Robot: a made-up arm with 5 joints.
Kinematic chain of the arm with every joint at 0, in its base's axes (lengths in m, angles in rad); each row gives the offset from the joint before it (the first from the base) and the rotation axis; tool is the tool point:
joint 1: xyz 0 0 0.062 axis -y
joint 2: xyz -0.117 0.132 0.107 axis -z
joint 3: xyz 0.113 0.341 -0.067 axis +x
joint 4: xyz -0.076 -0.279 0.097 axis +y
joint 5: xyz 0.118 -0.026 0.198 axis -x
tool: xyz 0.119 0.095 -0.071
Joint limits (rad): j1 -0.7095..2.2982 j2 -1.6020..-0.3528 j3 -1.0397..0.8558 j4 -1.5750..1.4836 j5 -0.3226..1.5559
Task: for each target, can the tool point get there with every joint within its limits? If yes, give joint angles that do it. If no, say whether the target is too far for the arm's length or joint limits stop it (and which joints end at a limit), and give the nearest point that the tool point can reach.
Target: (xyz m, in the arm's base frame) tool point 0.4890 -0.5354 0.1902
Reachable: no: joint limits stop it (at a limit: joint 1, joint 2, joint 5) | nearest point 0.1383 0.0222 0.2137 | short by 0.659 m
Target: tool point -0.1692 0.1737 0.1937
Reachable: yes | joints 0.7462 -0.9319 0.6326 -0.8953 -0.0475
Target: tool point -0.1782 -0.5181 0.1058
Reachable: no: joint limits stop it (at a limit: joint 2, joint 4, joint 5) | nearest point -0.1349 -0.0410 0.0952 | short by 0.479 m
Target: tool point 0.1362 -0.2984 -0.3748
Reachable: no: joint limits stop it (at a limit: joint 1, joint 2, joint 4, joint 5) | nearest point -0.0577 -0.0011 -0.5022 | short by 0.377 m
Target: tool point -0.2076 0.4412 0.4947
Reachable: yes | joints 0.3196 -0.5814 -0.6558 -0.4197 1.3702
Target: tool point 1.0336 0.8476 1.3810
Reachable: no: too far | nearest point 0.2188 0.5768 0.5884 | short by 1.169 m
